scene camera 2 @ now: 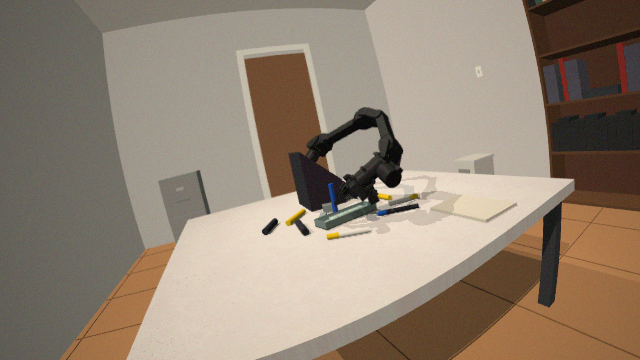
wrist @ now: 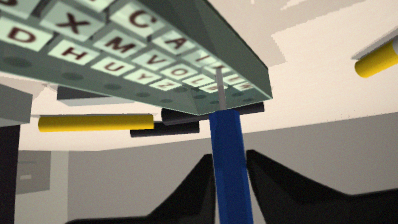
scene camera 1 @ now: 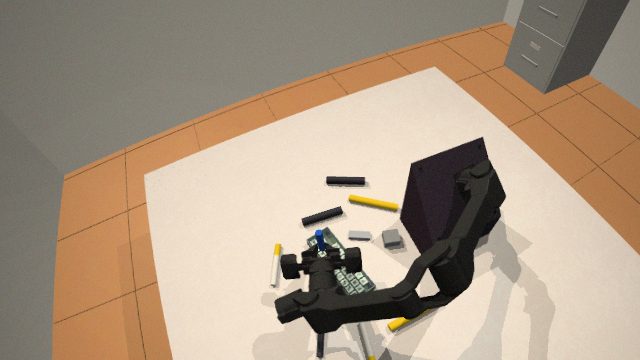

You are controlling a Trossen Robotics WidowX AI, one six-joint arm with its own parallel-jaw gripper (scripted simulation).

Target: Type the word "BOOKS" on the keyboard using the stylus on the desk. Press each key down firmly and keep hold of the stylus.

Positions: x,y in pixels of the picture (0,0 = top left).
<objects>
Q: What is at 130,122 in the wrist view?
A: A yellow cylinder.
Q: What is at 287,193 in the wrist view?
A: The gripper.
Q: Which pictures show the gripper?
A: Scene camera 2, the wrist view and scene camera 1: all of them.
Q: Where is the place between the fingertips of the gripper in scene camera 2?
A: At 334,203
</objects>
